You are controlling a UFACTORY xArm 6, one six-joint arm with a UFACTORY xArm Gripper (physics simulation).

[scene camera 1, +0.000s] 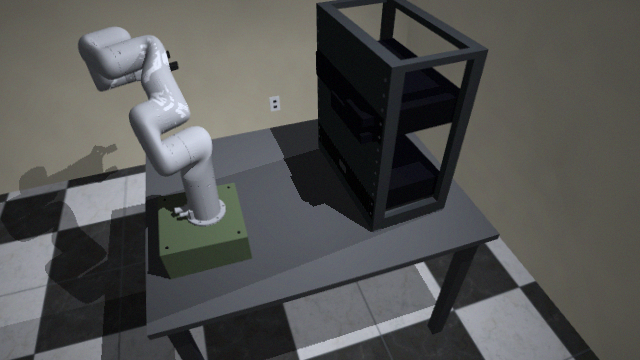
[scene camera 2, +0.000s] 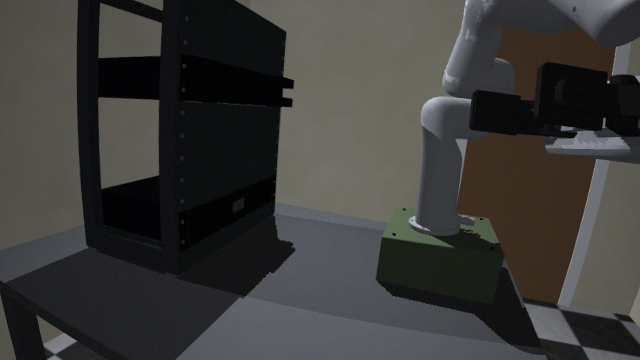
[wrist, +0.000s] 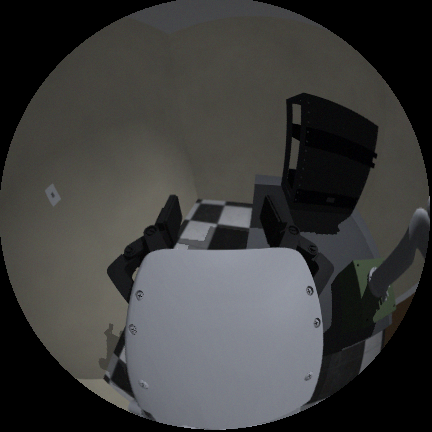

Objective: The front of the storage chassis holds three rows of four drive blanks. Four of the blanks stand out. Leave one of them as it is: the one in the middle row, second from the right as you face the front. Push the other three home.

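Places are measured from the arm's base along level axes (x ahead, y right, z down), in millimetres.
Pixels of known places: gripper, fingertip midpoint: (scene camera 1: 173, 59) (scene camera 2: 498, 102) (wrist: 221, 205); arm's base, origin of the base link: (scene camera 1: 206, 212) (scene camera 2: 433, 226) (wrist: 375, 281).
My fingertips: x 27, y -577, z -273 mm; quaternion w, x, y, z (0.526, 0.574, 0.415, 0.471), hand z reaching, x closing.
For each thing: its middle in the pictures, then the offset to it from my fingertips. "pt": a spot on its surface instead. Level surfaces: height alone.
- drive blank, body centre: (scene camera 1: 372, 109) (scene camera 2: 268, 82) dx +490, dy +690, dz -55 mm
- lower blank, body centre: (scene camera 1: 371, 125) (scene camera 2: 267, 101) dx +490, dy +690, dz +2 mm
- table, its level: dz +387 mm
- lower black unit, surface spot: (scene camera 2: 215, 212) pt dx +482, dy +414, dz +276 mm
The storage chassis (scene camera 1: 427, 110) (scene camera 2: 225, 80) (wrist: 340, 145) is the upper black unit in the rack. Its front is very dark, so rows and single blanks are hard to tell apart. Dark blocks stand out from the front in scene camera 1, one drive blank (scene camera 1: 364, 116) among them. In scene camera 2 an upper blank (scene camera 2: 288, 83) and a lower blank (scene camera 2: 287, 102) jut past the front's far edge. Two small tips also show in the wrist view. My gripper (scene camera 1: 171, 60) (wrist: 221, 205) is open and empty, high and well away from the chassis front.
The grey rack frame (scene camera 1: 390, 150) (scene camera 2: 170, 150) stands on the table (scene camera 1: 280, 225) (scene camera 2: 325, 280). A lower black unit (scene camera 2: 215, 212) (wrist: 320, 196) with a light label sits at its bottom. The arm's green base block (scene camera 1: 205, 265) (scene camera 2: 435, 270) stands across the table from the rack's front. Walls surround the table.
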